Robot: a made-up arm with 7 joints. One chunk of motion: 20 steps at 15 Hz.
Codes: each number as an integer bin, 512 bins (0 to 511) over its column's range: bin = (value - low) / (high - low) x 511, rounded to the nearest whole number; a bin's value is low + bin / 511 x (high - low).
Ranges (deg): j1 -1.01..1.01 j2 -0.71..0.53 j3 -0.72..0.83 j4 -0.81..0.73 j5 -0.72..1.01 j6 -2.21..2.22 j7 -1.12..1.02
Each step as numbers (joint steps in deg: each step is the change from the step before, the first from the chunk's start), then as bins.
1 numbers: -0.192 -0.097 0.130 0.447 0.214 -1.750 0.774
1 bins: 207 253 280 417 276 53 452
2 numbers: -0.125 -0.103 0.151 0.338 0.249 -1.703 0.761
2 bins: 224 250 287 381 286 58 449
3 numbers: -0.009 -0.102 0.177 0.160 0.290 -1.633 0.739
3 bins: 253 251 296 322 298 67 444
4 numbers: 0.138 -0.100 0.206 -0.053 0.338 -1.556 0.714
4 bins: 290 251 305 251 313 75 438
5 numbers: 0.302 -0.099 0.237 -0.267 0.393 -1.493 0.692
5 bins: 332 252 316 180 329 83 433
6 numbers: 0.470 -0.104 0.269 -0.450 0.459 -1.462 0.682
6 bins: 374 250 326 119 348 86 430
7 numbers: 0.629 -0.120 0.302 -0.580 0.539 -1.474 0.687
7 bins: 415 243 337 76 372 85 431
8 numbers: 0.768 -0.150 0.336 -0.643 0.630 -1.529 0.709
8 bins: 450 231 348 55 399 79 437
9 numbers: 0.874 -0.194 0.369 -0.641 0.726 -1.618 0.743
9 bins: 477 213 359 56 427 68 445
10 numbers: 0.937 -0.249 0.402 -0.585 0.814 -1.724 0.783
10 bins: 493 190 370 75 453 56 454
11 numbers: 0.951 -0.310 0.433 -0.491 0.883 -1.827 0.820
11 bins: 496 165 380 106 473 44 463
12 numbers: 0.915 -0.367 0.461 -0.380 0.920 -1.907 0.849
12 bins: 487 141 389 143 484 35 470
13 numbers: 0.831 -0.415 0.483 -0.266 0.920 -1.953 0.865
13 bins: 466 122 397 181 484 30 474
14 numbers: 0.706 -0.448 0.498 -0.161 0.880 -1.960 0.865
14 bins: 434 108 402 215 473 29 474
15 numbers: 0.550 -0.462 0.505 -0.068 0.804 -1.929 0.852
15 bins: 395 102 404 246 450 32 471
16 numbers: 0.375 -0.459 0.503 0.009 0.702 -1.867 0.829
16 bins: 350 103 403 272 420 40 465
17 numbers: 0.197 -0.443 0.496 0.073 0.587 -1.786 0.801
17 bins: 305 110 401 293 386 49 459
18 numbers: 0.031 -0.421 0.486 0.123 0.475 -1.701 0.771
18 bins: 263 119 398 310 353 59 452
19 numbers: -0.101 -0.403 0.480 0.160 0.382 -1.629 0.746
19 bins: 230 127 396 322 326 67 446
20 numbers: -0.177 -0.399 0.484 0.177 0.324 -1.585 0.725
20 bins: 211 128 397 328 308 72 441
